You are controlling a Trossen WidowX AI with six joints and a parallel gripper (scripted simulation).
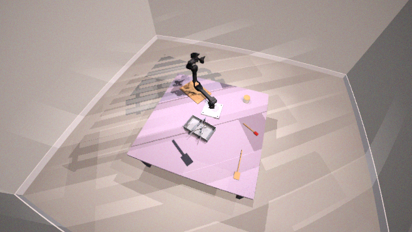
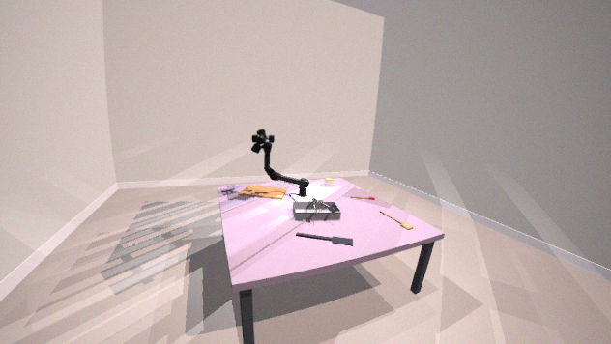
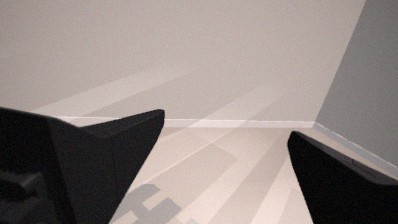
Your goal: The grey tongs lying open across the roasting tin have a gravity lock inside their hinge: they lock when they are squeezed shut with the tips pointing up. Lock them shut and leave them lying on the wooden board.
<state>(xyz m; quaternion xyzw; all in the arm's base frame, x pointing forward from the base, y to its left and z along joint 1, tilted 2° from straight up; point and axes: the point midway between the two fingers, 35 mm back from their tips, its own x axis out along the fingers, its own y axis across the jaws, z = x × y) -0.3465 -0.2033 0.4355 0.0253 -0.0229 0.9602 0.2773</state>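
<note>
Right now the grey roasting tin is 71 cm ahead of my gripper tip, 42 cm below it and 10 cm to the left of it. Also, from my gripper tip: red-tipped tool (67 cm to the left, 63 cm ahead, 44 cm below); round pot (59 cm to the left, 41 cm below, 21 cm ahead); wooden board (44 cm below, 17 cm ahead, 7 cm to the right).
</note>
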